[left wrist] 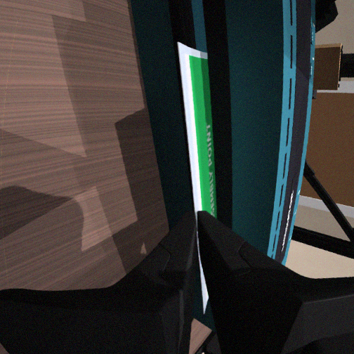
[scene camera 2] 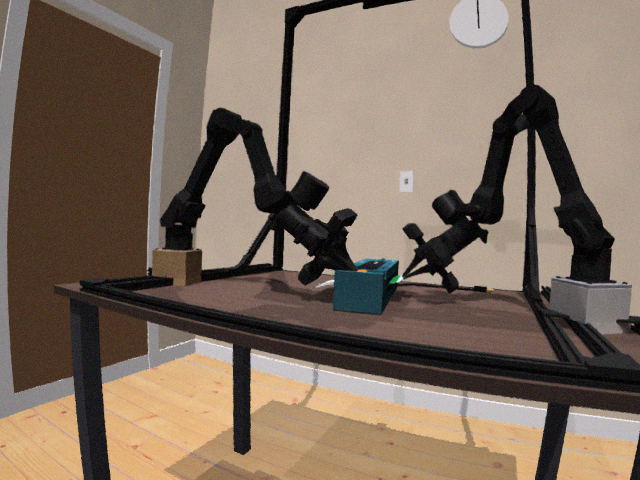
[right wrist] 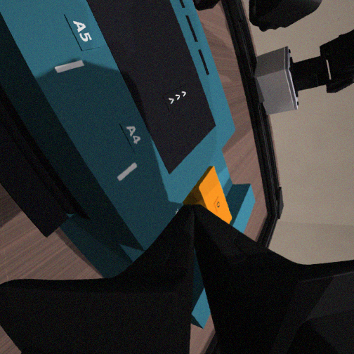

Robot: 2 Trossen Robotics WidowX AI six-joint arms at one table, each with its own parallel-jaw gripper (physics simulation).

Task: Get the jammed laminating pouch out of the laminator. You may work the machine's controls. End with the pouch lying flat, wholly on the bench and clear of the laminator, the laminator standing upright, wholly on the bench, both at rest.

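Where they show: left gripper, fingertip midpoint: (scene camera 2: 402, 277); right gripper, fingertip midpoint: (scene camera 2: 356, 274); left arm's base, link origin: (scene camera 2: 590, 280); right arm's base, link origin: (scene camera 2: 177, 249).
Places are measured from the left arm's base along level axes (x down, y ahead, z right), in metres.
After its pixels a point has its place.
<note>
The teal laminator (scene camera 2: 365, 290) @(y 0.399, x 0.040, z 0.128 m) stands upright on the bench, near the middle. The green, white-edged pouch (scene camera 2: 394, 280) @(y 0.300, x 0.040, z 0.284 m) sticks out of its right side, and a pale end (scene camera 2: 325, 284) @(y 0.459, x 0.060, z 0.329 m) shows at its left side. My left gripper (scene camera 2: 405, 275) @(y 0.274, x 0.036, z 0.302 m) is shut on the pouch's edge; in the left wrist view the pouch (left wrist: 200, 140) runs from the laminator's slot (left wrist: 260, 123) down between the fingertips (left wrist: 197, 218). My right gripper (scene camera 2: 351, 267) @(y 0.410, x 0.015, z 0.177 m) is shut and empty. Its tip (right wrist: 192, 208) rests at the orange control (right wrist: 211, 198) on the laminator's top (right wrist: 116, 116).
A wooden block (scene camera 2: 176, 266) @(y 0.841, x 0.036, z 0.377 m) carries the right arm's base at the bench's far left. A grey box (right wrist: 275, 81) sits at the bench's right edge (scene camera 2: 554, 292) @(y 0.050, x 0.027, z 0.037 m). Black frame posts stand behind and at the right.
</note>
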